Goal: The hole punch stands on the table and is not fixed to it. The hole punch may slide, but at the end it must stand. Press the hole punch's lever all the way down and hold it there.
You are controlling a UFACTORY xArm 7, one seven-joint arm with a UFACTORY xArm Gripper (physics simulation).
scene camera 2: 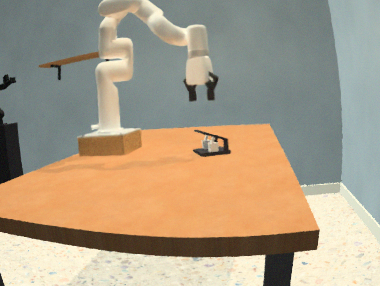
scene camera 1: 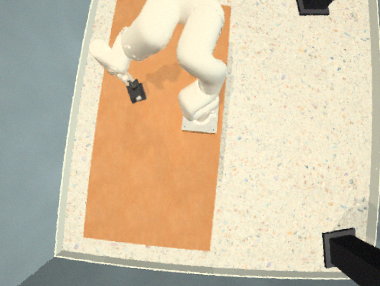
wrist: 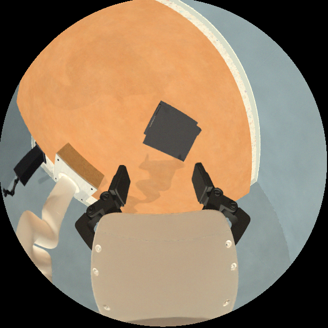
Scene:
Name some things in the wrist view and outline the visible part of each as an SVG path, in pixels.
My gripper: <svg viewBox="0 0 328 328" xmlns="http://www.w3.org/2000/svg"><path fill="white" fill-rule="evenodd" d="M201 162L195 163L191 181L198 202L203 204L202 210L163 214L122 212L120 207L124 207L126 203L130 179L126 166L119 165L108 191L102 192L100 199L89 205L86 212L75 222L75 228L92 250L91 282L96 305L101 315L138 325L179 326L207 321L232 311L238 285L235 245L247 228L250 216L240 207L237 207L237 203L234 200L223 195L223 191L220 188L214 187Z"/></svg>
A black hole punch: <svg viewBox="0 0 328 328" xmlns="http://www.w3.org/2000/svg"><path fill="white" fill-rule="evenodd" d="M160 100L144 130L145 138L142 143L184 161L196 136L199 135L202 129L197 126L197 121Z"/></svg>

